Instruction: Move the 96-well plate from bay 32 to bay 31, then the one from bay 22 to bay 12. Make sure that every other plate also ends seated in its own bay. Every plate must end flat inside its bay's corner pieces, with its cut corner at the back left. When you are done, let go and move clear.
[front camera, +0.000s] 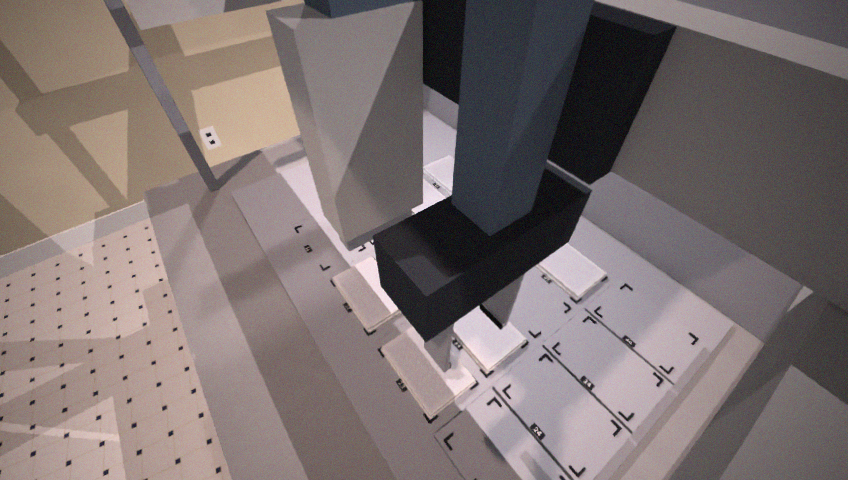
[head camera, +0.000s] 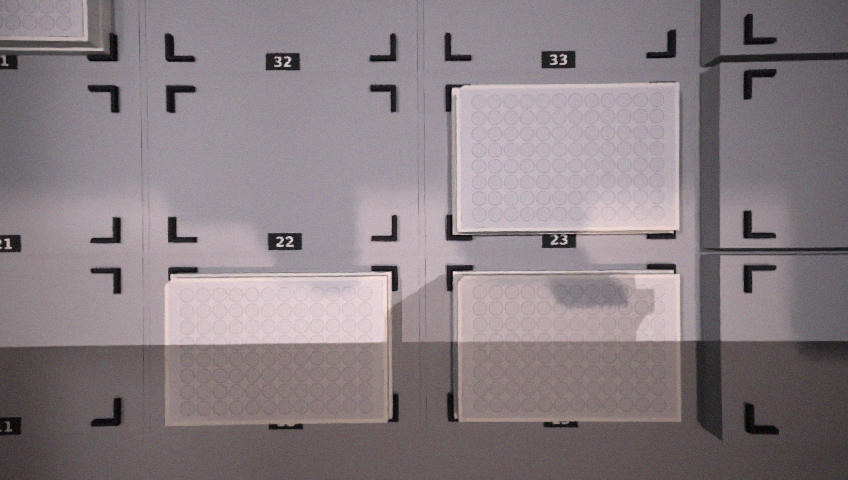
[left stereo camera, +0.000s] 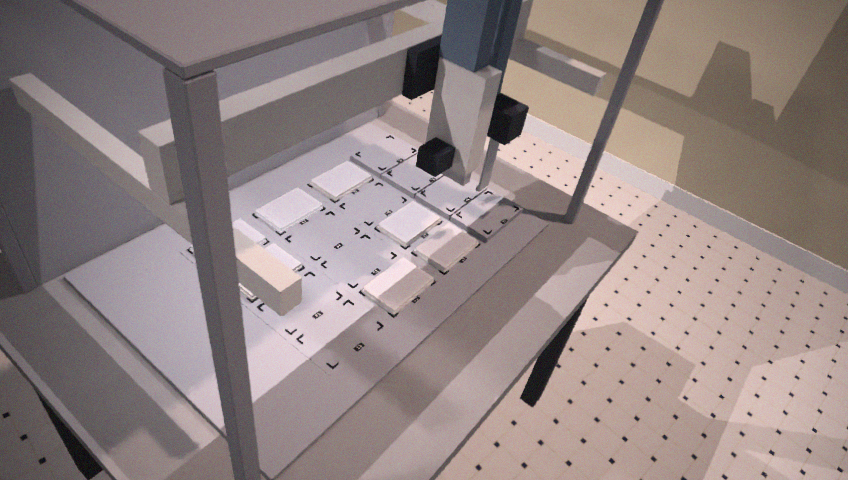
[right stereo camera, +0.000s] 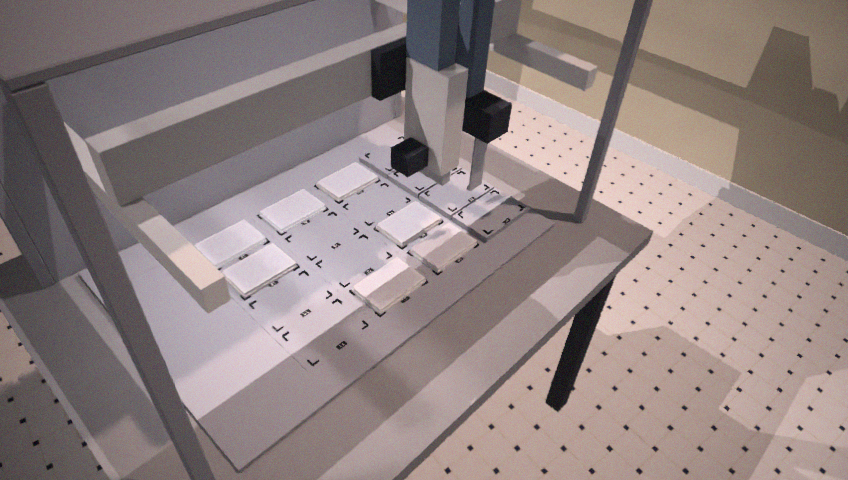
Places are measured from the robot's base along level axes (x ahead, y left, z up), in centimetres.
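Pixels of known places: gripper, fingertip midpoint: (front camera: 465, 336) (right stereo camera: 458, 177); robot's base, link origin: (front camera: 296, 229) (left stereo camera: 332, 367) (right stereo camera: 313, 364).
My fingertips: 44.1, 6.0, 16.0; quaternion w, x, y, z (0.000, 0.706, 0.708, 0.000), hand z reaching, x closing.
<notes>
For each thing: its top centre in the pictures, then the offset to it from my fingertips, as dx, dy, dz. "pt": a spot on its surface instead.
- bay 22, surface spot: (head camera: 285, 241) pt -21.3, +4.4, -16.0
- bay 32, surface spot: (head camera: 282, 61) pt -21.3, +15.1, -16.0
- bay 23, surface spot: (head camera: 565, 157) (right stereo camera: 408, 221) pt -5.0, +9.0, -14.6
- bay 13, surface spot: (head camera: 565, 368) (right stereo camera: 447, 247) pt -5.1, -2.8, -14.6
- bay 43, surface spot: (front camera: 574, 270) (right stereo camera: 355, 175) pt -2.6, +30.2, -14.6
- bay 42, surface spot: (right stereo camera: 293, 209) pt -21.5, +29.9, -14.6
- bay 41, surface spot: (right stereo camera: 230, 242) pt -37.9, +29.9, -14.6
The moved plate (right stereo camera: 260, 270) lies flat in bay 31; its front right part (head camera: 41, 17) shows in the head view. The other moved plate (front camera: 357, 294) (head camera: 276, 368) (left stereo camera: 397, 285) (right stereo camera: 389, 285) lies flat within bay 12's corner pieces, cut corner at the back left. The labels of bay 22 (head camera: 285, 241) and bay 32 (head camera: 282, 61) are uncovered, with no plate there. My gripper (front camera: 471, 342) is open and empty, raised above the deck around bays 13 and 23. In both stereo views the parked stage hides one jaw.
Plates sit in bay 23 (head camera: 565, 157) (right stereo camera: 409, 223), bay 13 (head camera: 565, 368) (right stereo camera: 443, 252), bay 43 (front camera: 574, 270) (right stereo camera: 348, 180), bay 42 (right stereo camera: 293, 209) and bay 41 (right stereo camera: 230, 242). The grey pipetting stage (front camera: 368, 130) (left stereo camera: 461, 118) hangs beside the gripper.
</notes>
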